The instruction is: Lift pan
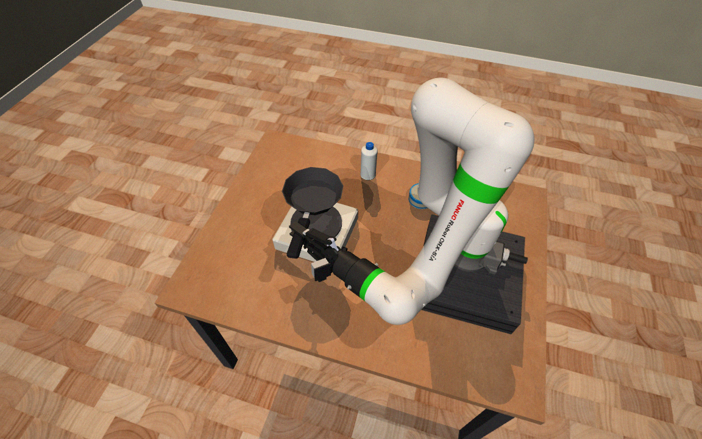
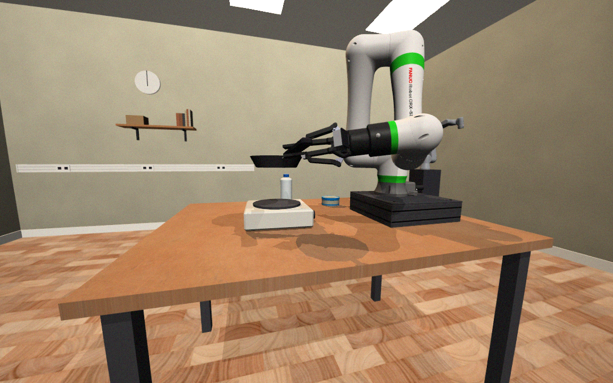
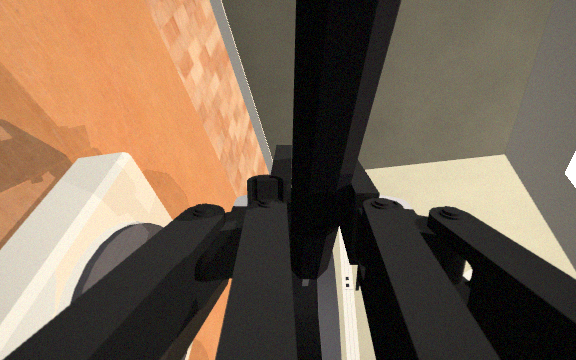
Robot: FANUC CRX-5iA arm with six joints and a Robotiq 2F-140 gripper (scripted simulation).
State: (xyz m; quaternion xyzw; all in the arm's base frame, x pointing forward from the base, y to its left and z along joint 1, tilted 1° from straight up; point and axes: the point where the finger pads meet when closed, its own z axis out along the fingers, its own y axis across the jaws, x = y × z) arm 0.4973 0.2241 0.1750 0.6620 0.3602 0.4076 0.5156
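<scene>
Right now my hand is 30 mm short of the black pan, 130 mm to the left of it and 30 mm above it. Also, from my hand: white hot plate (20 mm ahead, 180 mm to the right, 230 mm below); white roll (290 mm behind, 480 mm to the right, 250 mm below).
</scene>
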